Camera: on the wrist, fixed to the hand. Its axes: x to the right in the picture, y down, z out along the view.
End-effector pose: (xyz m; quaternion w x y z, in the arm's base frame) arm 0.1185 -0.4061 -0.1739 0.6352 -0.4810 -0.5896 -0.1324
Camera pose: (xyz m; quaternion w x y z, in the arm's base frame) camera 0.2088 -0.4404 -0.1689 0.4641 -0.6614 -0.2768 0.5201
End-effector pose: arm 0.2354 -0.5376 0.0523 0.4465 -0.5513 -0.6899 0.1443
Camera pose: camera 0.3296 -0.5322 0.0733 0.1374 -0.7374 -0.2164 0.6249
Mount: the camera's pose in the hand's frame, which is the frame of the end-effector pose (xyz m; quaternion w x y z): 0.0150 0.0469 -0.0832 0.7073 0.1464 -0.2399 0.6486
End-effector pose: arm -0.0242 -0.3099 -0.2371 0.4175 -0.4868 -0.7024 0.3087
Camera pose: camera 0.0669 -0.2778 -0.2339 0.0022 0.6648 0.2360 -0.7088
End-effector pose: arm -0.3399 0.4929 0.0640 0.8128 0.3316 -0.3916 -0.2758
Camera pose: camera -0.2548 0.5386 0.0668 0.6113 0.0334 -0.7274 0.3099
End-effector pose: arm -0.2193 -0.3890 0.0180 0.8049 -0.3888 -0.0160 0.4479
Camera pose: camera -0.2124 -0.4150 -0.0749 0.3319 -0.0601 0.1133 0.9345
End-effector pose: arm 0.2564 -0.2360 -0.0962 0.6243 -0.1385 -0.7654 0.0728
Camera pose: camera 0.3405 -0.1920 -0.0780 0.2310 -0.4855 -0.5906 0.6017
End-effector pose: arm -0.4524 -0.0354 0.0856 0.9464 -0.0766 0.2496 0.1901
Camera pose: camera -0.4959 -0.0076 0.0039 0.6172 0.2919 0.0270 0.7302
